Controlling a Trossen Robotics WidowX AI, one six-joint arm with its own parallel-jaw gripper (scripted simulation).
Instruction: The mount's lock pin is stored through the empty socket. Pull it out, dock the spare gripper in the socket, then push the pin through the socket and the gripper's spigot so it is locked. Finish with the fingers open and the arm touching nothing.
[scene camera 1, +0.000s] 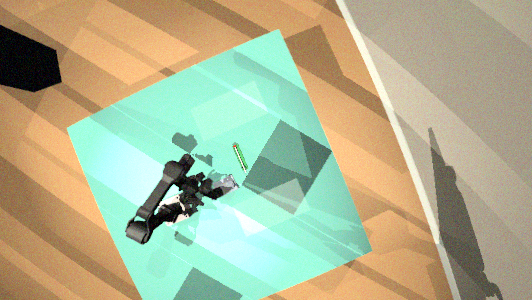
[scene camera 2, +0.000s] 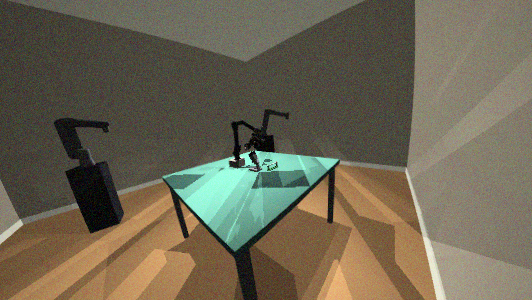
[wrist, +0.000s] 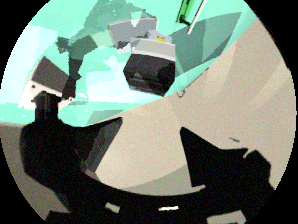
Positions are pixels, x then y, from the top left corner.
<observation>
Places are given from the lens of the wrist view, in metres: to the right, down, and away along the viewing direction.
my gripper (wrist: 151, 125): 0.01, 0.02, 0.10
spare gripper (wrist: 150, 68): 0.00, -0.05, 0.06
grey mount (wrist: 126, 33): -0.05, -0.18, 0.09
The marked spots on the grey mount and the spare gripper are 0.14 m apart.
</observation>
